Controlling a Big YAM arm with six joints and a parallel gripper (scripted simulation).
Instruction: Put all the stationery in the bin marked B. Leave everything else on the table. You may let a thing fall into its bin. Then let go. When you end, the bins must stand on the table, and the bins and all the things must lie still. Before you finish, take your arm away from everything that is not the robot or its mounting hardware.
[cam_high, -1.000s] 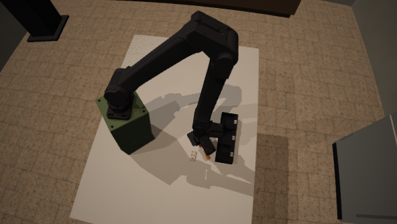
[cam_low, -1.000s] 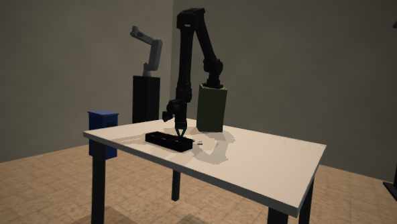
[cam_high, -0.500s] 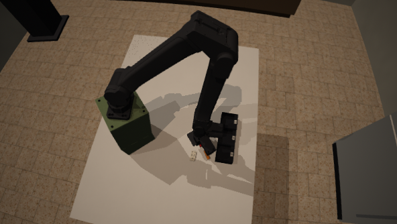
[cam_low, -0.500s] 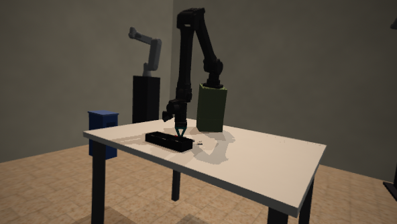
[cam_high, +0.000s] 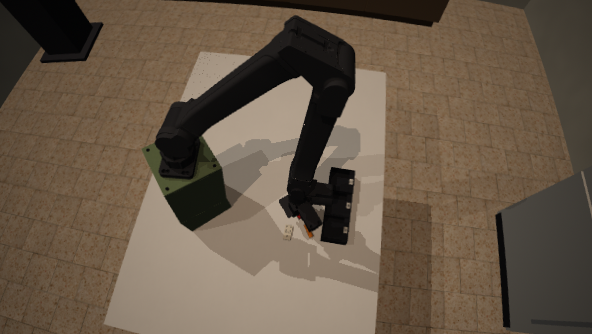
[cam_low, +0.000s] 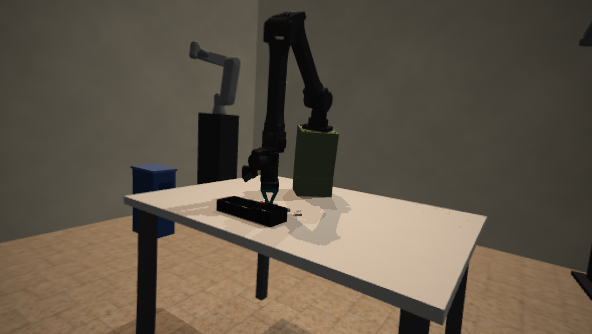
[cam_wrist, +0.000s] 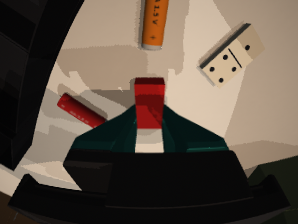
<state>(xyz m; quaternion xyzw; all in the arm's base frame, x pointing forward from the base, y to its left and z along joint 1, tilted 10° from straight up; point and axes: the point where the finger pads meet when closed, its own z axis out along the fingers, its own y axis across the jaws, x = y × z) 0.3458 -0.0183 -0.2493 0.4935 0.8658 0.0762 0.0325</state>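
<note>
My hand is 40 mm short of the orange stick and 70 mm to the left of it. The rest, counted from my hand: red block (10 mm to the left); then beige tile (30 mm behind, 80 mm to the right); then metal clip (10 mm ahead, 90 mm to the left).
</note>
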